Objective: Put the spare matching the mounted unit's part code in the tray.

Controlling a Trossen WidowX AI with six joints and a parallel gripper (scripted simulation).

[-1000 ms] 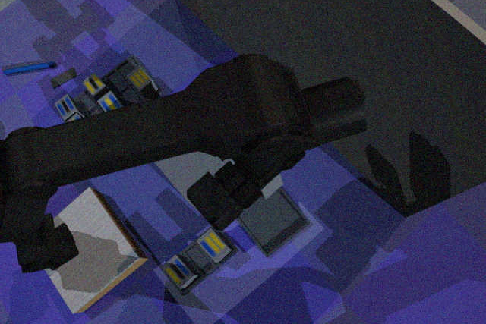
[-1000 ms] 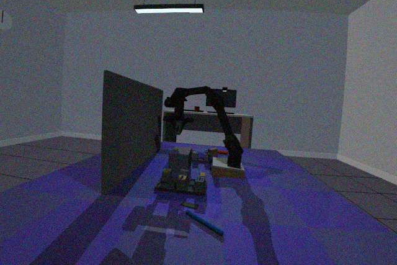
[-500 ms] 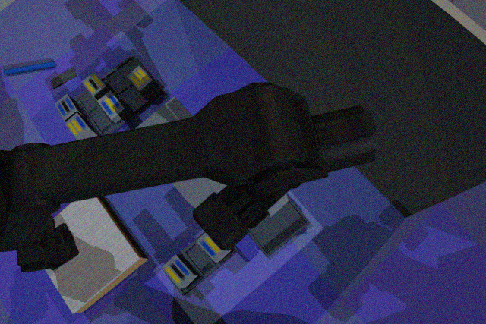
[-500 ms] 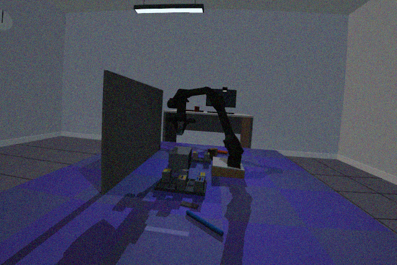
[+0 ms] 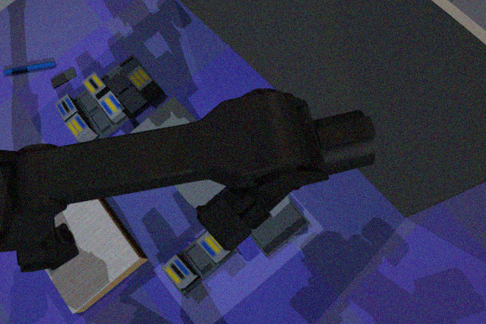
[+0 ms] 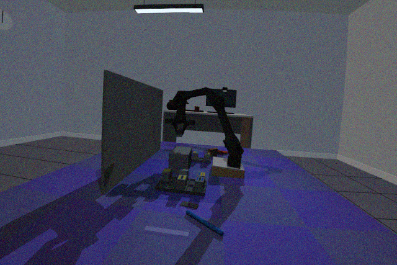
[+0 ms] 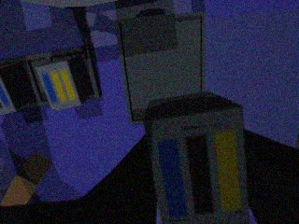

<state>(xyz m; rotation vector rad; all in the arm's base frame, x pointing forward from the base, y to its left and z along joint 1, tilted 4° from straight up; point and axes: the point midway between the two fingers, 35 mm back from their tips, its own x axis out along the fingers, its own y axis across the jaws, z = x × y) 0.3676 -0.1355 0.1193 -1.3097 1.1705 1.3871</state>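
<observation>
Right now my gripper tip is 15 cm above the dark flat tray. The rest, counted from my gripper tip: tall dark panel: 20 cm to the left, 15 cm ahead, 7 cm above; small rack: 15 cm below, 15 cm behind, 1 cm to the right; mounted unit: 17 cm to the left, 10 cm below, 7 cm behind.
</observation>
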